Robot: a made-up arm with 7 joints.
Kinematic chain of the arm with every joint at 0, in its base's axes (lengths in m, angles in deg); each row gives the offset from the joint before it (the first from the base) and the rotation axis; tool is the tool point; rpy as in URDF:
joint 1: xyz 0 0 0.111 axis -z
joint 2: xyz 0 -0.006 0.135 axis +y
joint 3: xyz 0 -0.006 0.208 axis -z
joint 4: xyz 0 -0.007 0.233 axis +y
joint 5: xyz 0 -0.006 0.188 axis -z
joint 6: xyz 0 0 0.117 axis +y
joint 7: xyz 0 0 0.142 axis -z
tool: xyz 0 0 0 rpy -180 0 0
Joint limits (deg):
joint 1: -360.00..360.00
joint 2: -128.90..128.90
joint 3: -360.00..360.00
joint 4: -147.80..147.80
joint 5: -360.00..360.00
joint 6: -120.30..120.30
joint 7: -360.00..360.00
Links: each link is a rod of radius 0.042 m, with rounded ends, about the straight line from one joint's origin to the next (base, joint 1, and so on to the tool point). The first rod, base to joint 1, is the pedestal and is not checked.
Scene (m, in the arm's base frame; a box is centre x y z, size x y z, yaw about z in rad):
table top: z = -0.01
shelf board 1: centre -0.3 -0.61 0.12 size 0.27 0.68 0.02 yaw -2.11
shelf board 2: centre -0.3 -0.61 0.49 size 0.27 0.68 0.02 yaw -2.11
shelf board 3: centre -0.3 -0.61 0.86 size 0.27 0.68 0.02 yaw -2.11
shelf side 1: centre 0 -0.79 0.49 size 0.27 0.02 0.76 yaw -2.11
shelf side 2: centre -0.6 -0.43 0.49 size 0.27 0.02 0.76 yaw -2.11
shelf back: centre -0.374 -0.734 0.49 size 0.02 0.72 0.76 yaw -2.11
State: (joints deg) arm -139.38 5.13 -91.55 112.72 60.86 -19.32 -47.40
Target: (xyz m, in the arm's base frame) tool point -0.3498 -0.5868 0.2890
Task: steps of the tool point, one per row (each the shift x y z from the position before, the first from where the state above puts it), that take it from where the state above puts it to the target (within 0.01 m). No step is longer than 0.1 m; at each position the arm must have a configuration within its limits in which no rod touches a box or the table.
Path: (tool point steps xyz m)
1: 0.0370 -0.0235 -0.0416
2: 0.0194 -0.0162 -0.0609
3: 0.0033 -0.0013 -0.0728
4: -0.0078 0.0183 -0.0766
5: -0.0423 -0.0695 0.0119
6: -0.0389 -0.0660 0.0048
7: -0.0360 -0.0611 -0.0039
8: -0.0333 -0.0548 -0.0128

